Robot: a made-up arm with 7 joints. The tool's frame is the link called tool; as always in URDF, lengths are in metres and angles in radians. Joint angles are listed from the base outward.
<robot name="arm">
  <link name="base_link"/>
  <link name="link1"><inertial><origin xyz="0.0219 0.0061 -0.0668"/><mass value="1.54"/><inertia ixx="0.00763" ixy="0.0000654" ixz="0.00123" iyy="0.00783" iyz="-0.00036" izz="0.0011"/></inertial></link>
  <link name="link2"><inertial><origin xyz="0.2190 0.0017 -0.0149"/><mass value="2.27"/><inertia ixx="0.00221" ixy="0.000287" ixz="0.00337" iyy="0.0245" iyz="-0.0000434" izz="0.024"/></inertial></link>
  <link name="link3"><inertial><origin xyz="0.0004 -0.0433 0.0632"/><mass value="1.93"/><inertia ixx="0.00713" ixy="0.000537" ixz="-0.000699" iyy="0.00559" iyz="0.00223" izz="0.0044"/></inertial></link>
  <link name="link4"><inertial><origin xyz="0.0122 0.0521 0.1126"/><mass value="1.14"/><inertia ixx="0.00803" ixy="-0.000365" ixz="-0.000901" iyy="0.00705" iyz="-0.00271" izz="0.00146"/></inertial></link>
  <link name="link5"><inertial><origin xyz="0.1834 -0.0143 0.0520"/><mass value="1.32"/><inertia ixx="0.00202" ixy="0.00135" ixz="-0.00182" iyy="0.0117" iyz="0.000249" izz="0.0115"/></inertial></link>
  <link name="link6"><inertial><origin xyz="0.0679 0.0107 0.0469"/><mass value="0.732"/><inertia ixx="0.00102" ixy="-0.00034" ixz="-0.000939" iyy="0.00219" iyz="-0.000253" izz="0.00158"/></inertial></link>
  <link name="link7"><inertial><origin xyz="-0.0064 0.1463 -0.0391"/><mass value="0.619"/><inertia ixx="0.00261" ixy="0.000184" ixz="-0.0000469" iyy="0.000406" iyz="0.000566" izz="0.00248"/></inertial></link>
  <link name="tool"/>
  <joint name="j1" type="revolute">
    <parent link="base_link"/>
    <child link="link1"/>
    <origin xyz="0 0 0.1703" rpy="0 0 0"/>
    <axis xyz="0 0 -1"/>
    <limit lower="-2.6" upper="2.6"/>
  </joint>
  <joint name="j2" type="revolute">
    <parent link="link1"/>
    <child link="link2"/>
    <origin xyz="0.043 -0.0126 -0.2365" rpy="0 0 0"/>
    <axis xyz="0 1 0"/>
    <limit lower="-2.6" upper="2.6"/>
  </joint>
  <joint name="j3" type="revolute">
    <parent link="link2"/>
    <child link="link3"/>
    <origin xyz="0.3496 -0.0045 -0.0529" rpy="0 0 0"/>
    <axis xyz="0 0 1"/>
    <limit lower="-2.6" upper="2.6"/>
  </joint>
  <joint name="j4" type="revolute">
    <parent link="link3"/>
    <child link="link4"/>
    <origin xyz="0.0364 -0.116 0.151" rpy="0 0 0"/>
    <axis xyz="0 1 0"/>
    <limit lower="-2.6" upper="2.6"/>
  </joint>
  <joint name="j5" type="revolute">
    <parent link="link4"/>
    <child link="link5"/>
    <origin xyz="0.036 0.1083 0.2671" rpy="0 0 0"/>
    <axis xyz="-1 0 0"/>
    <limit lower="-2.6" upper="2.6"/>
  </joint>
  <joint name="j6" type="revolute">
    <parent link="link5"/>
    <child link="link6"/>
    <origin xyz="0.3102 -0.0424 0.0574" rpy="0 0 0"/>
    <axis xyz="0 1 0"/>
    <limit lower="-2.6" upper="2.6"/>
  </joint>
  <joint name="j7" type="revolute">
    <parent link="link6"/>
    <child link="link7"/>
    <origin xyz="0.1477 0.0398 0.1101" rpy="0 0 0"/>
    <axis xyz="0 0 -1"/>
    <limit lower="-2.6" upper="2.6"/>
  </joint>
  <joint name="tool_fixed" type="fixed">
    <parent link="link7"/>
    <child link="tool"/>
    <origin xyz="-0.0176 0.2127 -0.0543" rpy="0 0 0"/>
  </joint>
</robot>
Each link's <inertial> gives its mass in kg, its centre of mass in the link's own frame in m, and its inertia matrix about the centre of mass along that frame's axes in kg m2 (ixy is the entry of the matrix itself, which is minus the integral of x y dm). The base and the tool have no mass. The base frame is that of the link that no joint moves.
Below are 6 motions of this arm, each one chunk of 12 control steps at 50 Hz.
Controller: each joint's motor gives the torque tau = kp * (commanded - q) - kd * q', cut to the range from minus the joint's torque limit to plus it. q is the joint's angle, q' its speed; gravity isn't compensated. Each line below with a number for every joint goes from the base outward.
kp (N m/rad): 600 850 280 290 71 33 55
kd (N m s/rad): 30 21 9.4 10 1.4 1.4 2.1
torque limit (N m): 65 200 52 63 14 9 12
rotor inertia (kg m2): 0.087 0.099 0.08 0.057 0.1 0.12 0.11
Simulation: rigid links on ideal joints. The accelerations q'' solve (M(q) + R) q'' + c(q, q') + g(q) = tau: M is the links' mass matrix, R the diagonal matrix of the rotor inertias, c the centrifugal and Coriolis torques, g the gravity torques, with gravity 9.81 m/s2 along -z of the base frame. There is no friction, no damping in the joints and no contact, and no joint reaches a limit. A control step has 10 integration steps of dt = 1/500 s. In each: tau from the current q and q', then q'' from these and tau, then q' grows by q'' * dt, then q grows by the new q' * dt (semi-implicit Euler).
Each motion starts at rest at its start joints. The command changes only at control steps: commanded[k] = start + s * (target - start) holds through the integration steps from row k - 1 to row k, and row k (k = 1, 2, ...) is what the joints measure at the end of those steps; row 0 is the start. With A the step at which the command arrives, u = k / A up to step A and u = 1 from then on. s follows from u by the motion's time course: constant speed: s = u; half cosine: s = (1 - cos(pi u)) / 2; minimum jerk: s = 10 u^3 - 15 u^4 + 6 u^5; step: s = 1 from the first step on.
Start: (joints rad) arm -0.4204 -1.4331 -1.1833 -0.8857 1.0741 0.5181 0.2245
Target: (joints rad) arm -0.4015 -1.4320 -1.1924 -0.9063 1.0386 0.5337 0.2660
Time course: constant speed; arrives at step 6
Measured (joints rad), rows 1 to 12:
1: -0.4210 -1.4342 -1.1842 -0.8875 1.0734 0.5198 0.2250
2: -0.4206 -1.4368 -1.1861 -0.8907 1.0708 0.5246 0.2269
3: -0.4191 -1.4403 -1.1882 -0.8950 1.0657 0.5324 0.2310
4: -0.4167 -1.4440 -1.1902 -0.9003 1.0581 0.5422 0.2373
5: -0.4136 -1.4472 -1.1920 -0.9064 1.0484 0.5531 0.2455
6: -0.4101 -1.4497 -1.1935 -0.9129 1.0377 0.5641 0.2550
7: -0.4067 -1.4514 -1.1942 -0.9194 1.0277 0.5741 0.2643
8: -0.4037 -1.4524 -1.1942 -0.9253 1.0202 0.5819 0.2719
9: -0.4013 -1.4528 -1.1938 -0.9298 1.0160 0.5869 0.2771
10: -0.3995 -1.4526 -1.1934 -0.9328 1.0152 0.5890 0.2796
11: -0.3983 -1.4520 -1.1930 -0.9341 1.0172 0.5885 0.2799
12: -0.3978 -1.4511 -1.1928 -0.9340 1.0211 0.5860 0.2785

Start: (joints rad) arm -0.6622 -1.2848 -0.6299 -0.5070 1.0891 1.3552 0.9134
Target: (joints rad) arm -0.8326 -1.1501 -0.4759 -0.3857 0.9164 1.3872 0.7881
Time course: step
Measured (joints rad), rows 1 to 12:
1: -0.6938 -1.2759 -0.6011 -0.5222 1.0849 1.3617 0.9135
2: -0.7323 -1.2546 -0.5619 -0.5294 1.0594 1.3747 0.9061
3: -0.7612 -1.2266 -0.5314 -0.5167 1.0140 1.3890 0.8890
4: -0.7834 -1.1970 -0.5102 -0.4880 0.9594 1.4015 0.8643
5: -0.8015 -1.1688 -0.4961 -0.4504 0.9062 1.4112 0.8354
6: -0.8163 -1.1437 -0.4865 -0.4111 0.8629 1.4185 0.8065
7: -0.8282 -1.1227 -0.4800 -0.3761 0.8350 1.4244 0.7809
8: -0.8373 -1.1065 -0.4755 -0.3491 0.8243 1.4300 0.7612
9: -0.8436 -1.0958 -0.4728 -0.3317 0.8296 1.4361 0.7490
10: -0.8474 -1.0911 -0.4717 -0.3237 0.8469 1.4428 0.7443
11: -0.8489 -1.0924 -0.4726 -0.3239 0.8710 1.4495 0.7463
12: -0.8485 -1.0988 -0.4752 -0.3310 0.8965 1.4558 0.7534

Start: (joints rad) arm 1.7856 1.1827 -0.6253 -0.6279 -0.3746 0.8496 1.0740
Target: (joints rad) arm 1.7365 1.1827 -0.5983 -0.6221 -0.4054 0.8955 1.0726
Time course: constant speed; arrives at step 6
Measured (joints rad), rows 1 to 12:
1: 1.7846 1.1846 -0.6238 -0.6259 -0.3754 0.8485 1.0743
2: 1.7817 1.1891 -0.6201 -0.6205 -0.3778 0.8470 1.0752
3: 1.7772 1.1951 -0.6147 -0.6125 -0.3821 0.8470 1.0765
4: 1.7714 1.2017 -0.6080 -0.6030 -0.3879 0.8503 1.0781
5: 1.7646 1.2081 -0.6007 -0.5931 -0.3947 0.8579 1.0797
6: 1.7573 1.2136 -0.5934 -0.5839 -0.4017 0.8701 1.0811
7: 1.7503 1.2182 -0.5867 -0.5767 -0.4077 0.8865 1.0821
8: 1.7444 1.2216 -0.5814 -0.5722 -0.4116 0.9057 1.0821
9: 1.7398 1.2237 -0.5779 -0.5701 -0.4129 0.9262 1.0814
10: 1.7364 1.2242 -0.5761 -0.5699 -0.4120 0.9461 1.0801
11: 1.7343 1.2234 -0.5757 -0.5711 -0.4095 0.9638 1.0787
12: 1.7331 1.2215 -0.5764 -0.5733 -0.4063 0.9778 1.0775

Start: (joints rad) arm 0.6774 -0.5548 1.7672 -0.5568 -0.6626 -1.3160 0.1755
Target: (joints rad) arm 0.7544 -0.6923 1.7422 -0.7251 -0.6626 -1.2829 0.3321
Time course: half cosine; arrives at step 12
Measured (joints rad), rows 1 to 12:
1: 0.6777 -0.5532 1.7690 -0.5562 -0.6604 -1.3171 0.1745
2: 0.6784 -0.5506 1.7707 -0.5557 -0.6572 -1.3196 0.1726
3: 0.6803 -0.5493 1.7706 -0.5575 -0.6571 -1.3228 0.1718
4: 0.6839 -0.5517 1.7691 -0.5634 -0.6625 -1.3259 0.1739
5: 0.6894 -0.5590 1.7665 -0.5748 -0.6736 -1.3283 0.1806
6: 0.6968 -0.5716 1.7632 -0.5919 -0.6882 -1.3298 0.1930
7: 0.7056 -0.5888 1.7596 -0.6139 -0.7028 -1.3301 0.2111
8: 0.7152 -0.6092 1.7558 -0.6393 -0.7133 -1.3294 0.2339
9: 0.7250 -0.6311 1.7520 -0.6660 -0.7159 -1.3279 0.2596
10: 0.7341 -0.6524 1.7483 -0.6916 -0.7087 -1.3260 0.2856
11: 0.7419 -0.6714 1.7446 -0.7137 -0.6915 -1.3240 0.3092
12: 0.7479 -0.6864 1.7412 -0.7304 -0.6658 -1.3223 0.3277

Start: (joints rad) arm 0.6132 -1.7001 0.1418 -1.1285 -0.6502 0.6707 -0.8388
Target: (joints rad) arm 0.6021 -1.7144 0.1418 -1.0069 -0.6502 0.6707 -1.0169
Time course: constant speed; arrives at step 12
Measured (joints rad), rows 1 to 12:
1: 0.6127 -1.7022 0.1396 -1.1291 -0.6497 0.6708 -0.8401
2: 0.6120 -1.7076 0.1365 -1.1303 -0.6479 0.6703 -0.8443
3: 0.6114 -1.7150 0.1339 -1.1312 -0.6444 0.6687 -0.8521
4: 0.6108 -1.7229 0.1320 -1.1311 -0.6396 0.6655 -0.8635
5: 0.6103 -1.7301 0.1305 -1.1296 -0.6342 0.6607 -0.8777
6: 0.6097 -1.7358 0.1293 -1.1265 -0.6289 0.6546 -0.8939
7: 0.6090 -1.7397 0.1285 -1.1213 -0.6247 0.6479 -0.9112
8: 0.6082 -1.7418 0.1281 -1.1140 -0.6222 0.6411 -0.9288
9: 0.6073 -1.7424 0.1280 -1.1045 -0.6217 0.6350 -0.9463
10: 0.6062 -1.7420 0.1283 -1.0931 -0.6231 0.6303 -0.9632
11: 0.6050 -1.7410 0.1289 -1.0802 -0.6260 0.6274 -0.9795
12: 0.6039 -1.7398 0.1296 -1.0663 -0.6299 0.6265 -0.9951

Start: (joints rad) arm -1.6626 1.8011 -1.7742 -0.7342 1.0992 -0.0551 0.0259
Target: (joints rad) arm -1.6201 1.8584 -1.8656 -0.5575 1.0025 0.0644 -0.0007
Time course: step
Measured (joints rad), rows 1 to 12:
1: -1.6699 1.8126 -1.7969 -0.7115 1.0703 -0.0549 0.0226
2: -1.6676 1.8334 -1.8278 -0.6780 1.0142 -0.0495 0.0162
3: -1.6575 1.8545 -1.8459 -0.6423 0.9605 -0.0386 0.0093
4: -1.6443 1.8707 -1.8514 -0.6095 0.9275 -0.0248 0.0033
5: -1.6313 1.8802 -1.8503 -0.5826 0.9221 -0.0103 -0.0013
6: -1.6203 1.8836 -1.8476 -0.5624 0.9415 0.0037 -0.0041
7: -1.6123 1.8827 -1.8461 -0.5486 0.9768 0.0166 -0.0052
8: -1.6070 1.8795 -1.8466 -0.5403 1.0167 0.0283 -0.0049
9: -1.6042 1.8757 -1.8487 -0.5364 1.0509 0.0388 -0.0035
10: -1.6034 1.8724 -1.8515 -0.5358 1.0725 0.0482 -0.0016
11: -1.6039 1.8698 -1.8542 -0.5378 1.0787 0.0561 0.0004
12: -1.6055 1.8680 -1.8560 -0.5417 1.0706 0.0622 0.0022

